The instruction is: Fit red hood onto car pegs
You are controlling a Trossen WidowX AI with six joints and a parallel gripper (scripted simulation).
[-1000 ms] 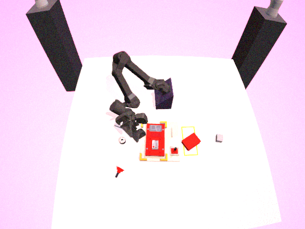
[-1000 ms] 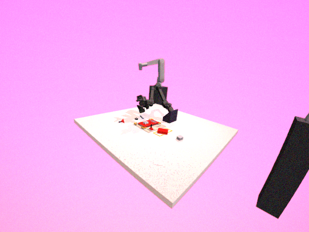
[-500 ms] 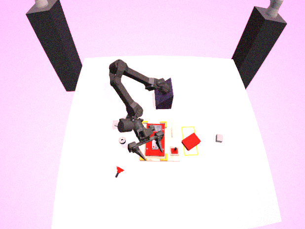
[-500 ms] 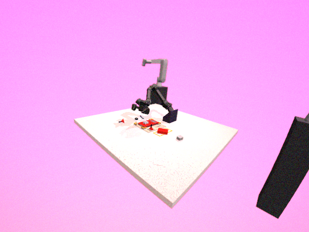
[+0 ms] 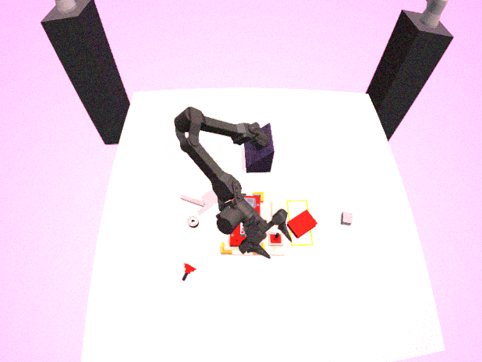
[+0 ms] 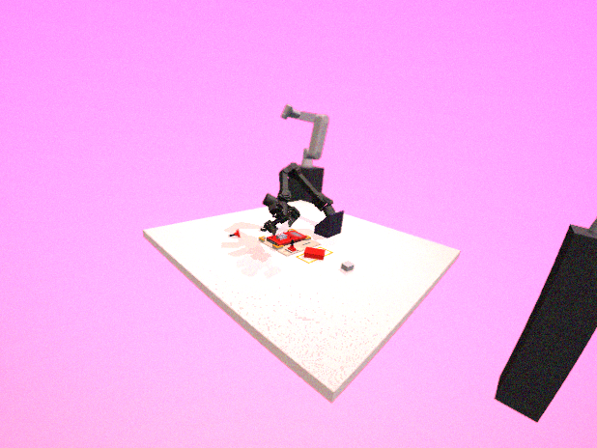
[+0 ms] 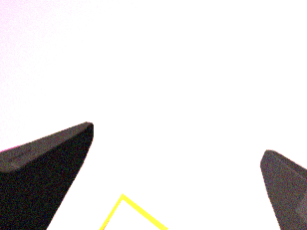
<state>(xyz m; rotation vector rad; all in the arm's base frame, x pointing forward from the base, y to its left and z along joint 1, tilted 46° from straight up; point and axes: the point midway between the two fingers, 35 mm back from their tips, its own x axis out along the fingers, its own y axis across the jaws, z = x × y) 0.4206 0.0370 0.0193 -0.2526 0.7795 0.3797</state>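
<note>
Right now my gripper tip is 130 mm past the red hood, 110 mm to the right of it and 110 mm above it. Round my gripper tip: grey ring 300 mm to the right, 140 mm behind, 110 mm below; pale rod 310 mm to the right, 240 mm behind, 120 mm below.
</note>
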